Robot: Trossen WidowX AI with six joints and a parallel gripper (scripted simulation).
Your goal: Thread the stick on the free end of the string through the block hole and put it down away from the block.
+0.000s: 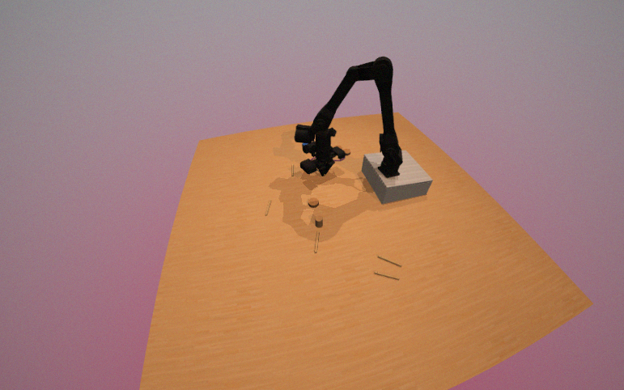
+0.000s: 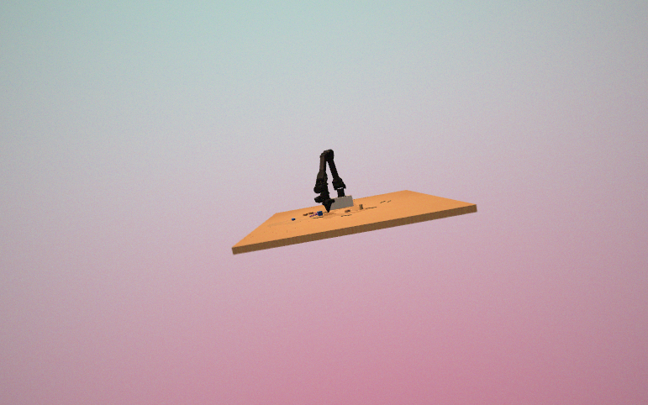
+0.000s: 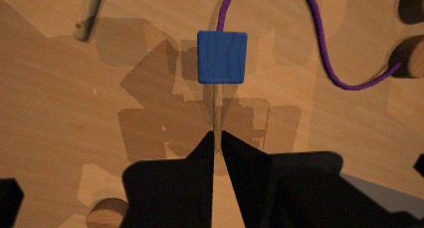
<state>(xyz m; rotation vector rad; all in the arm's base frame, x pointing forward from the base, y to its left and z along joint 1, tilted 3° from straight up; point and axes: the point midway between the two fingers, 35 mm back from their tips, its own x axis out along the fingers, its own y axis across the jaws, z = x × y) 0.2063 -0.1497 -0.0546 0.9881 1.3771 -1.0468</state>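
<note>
My gripper tip is 6 cm to the left of the blue block, 2 cm short of it and 1 cm below it. From my gripper tip the other things lie so: small wooden cylinder (23 cm to the left, 11 cm ahead, 1 cm above); thin stick (4 cm to the right, 1 cm ahead, 1 cm above).
</note>
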